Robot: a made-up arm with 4 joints.
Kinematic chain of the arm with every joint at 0, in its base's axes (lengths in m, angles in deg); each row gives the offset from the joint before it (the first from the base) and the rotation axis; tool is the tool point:
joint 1: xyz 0 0 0.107 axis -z
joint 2: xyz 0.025 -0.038 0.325 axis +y
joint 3: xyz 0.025 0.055 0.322 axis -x
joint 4: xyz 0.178 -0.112 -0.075 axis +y
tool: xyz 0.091 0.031 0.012
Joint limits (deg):
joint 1: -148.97..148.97
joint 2: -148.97..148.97
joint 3: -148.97..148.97
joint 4: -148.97..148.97
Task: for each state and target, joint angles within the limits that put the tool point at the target. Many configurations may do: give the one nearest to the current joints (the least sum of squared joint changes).
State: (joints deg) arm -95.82 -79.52 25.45 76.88
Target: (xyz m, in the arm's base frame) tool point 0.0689 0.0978 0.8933
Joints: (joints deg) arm -124.42 -36.66 69.44 28.26
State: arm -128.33 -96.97 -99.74 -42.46
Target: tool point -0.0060 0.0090 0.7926
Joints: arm -124.96 -50.08 -70.99 -37.87
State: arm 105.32 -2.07 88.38 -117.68
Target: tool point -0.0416 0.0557 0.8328
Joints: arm 83.95 -29.36 73.41 -143.59
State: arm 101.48 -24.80 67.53 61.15
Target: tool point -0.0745 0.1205 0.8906
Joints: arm 122.87 -46.67 79.31 46.10
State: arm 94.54 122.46 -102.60 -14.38
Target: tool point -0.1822 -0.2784 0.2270
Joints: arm 130.62 75.31 -95.09 -30.20
